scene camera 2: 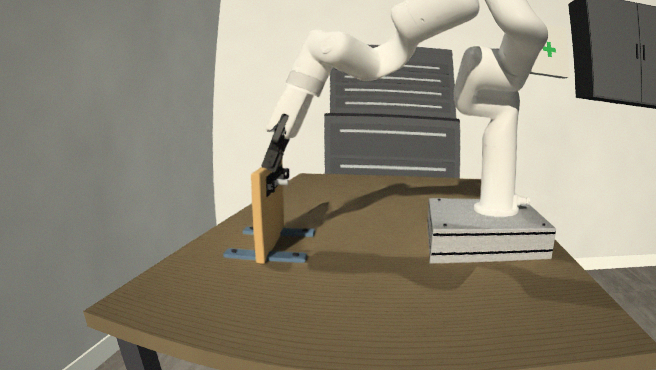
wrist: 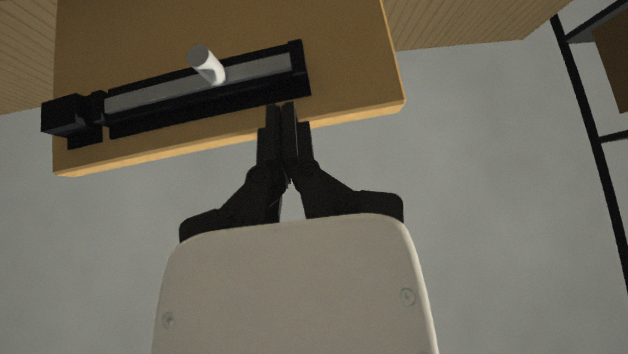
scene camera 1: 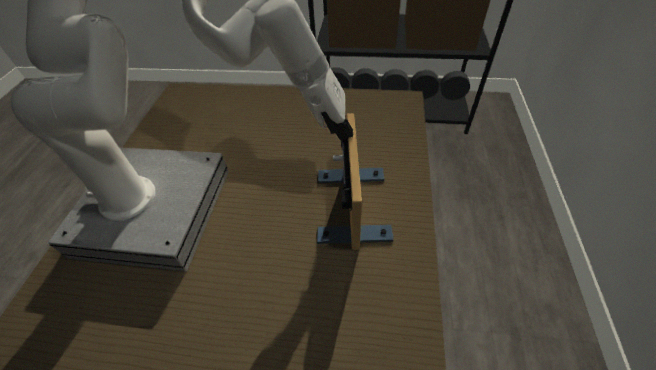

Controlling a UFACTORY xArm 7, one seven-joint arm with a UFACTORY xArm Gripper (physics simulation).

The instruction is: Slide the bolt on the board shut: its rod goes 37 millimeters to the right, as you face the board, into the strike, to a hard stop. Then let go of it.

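Places are measured from the arm's base along level axes (x ahead, y left, z up), in millimetres.
Pixels of known places: gripper, fingertip midpoint: (scene camera 2: 268, 169) (wrist: 285, 119) (scene camera 1: 347, 135); arm's base, link origin: (scene camera 2: 496, 210) (scene camera 1: 128, 198).
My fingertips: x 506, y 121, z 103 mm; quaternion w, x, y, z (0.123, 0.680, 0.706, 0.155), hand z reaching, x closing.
Ahead of a thing's pixels: the offset from my fingertips to its top centre. "*": to the spot under its first point. Level surfaces: height alone.
The upright orange board @(3 mm up, 16 mm ahead, 53 mm right) (scene camera 1: 355, 220) (scene camera 2: 259, 215) (wrist: 345, 65) carries a black bolt housing @(13 mm down, 8 mm back, 74 mm right) (wrist: 200, 106) (scene camera 1: 346, 167) near its top edge. The white knob @(25 mm down, 18 mm back, 38 mm right) (wrist: 209, 66) (scene camera 1: 338, 157) (scene camera 2: 281, 182) sticks out around the middle of the housing's slot, on the grey rod @(27 mm down, 0 mm ahead, 55 mm right) (wrist: 145, 96). The black strike @(* 29 mm down, 3 mm back, 149 mm right) (wrist: 60, 116) (scene camera 1: 346, 198) is at the left in the inverted wrist view, the board's right as one faces it. A gap shows between housing and strike. My gripper (wrist: 285, 119) (scene camera 2: 268, 167) is shut and empty, its tips at the board's top edge beside the housing's end away from the strike, apart from the knob.
Blue feet (scene camera 1: 371, 233) (scene camera 1: 372, 174) (scene camera 2: 287, 257) hold the board on the wooden table @(173 mm down) (scene camera 1: 240, 310) (scene camera 2: 375, 310). The arm's grey base plate (scene camera 1: 170, 200) (scene camera 2: 492, 242) stands across the table. A black shelf rack (scene camera 1: 400, 52) is behind, and a grey drawer cabinet (scene camera 2: 392, 150) is beyond the table.
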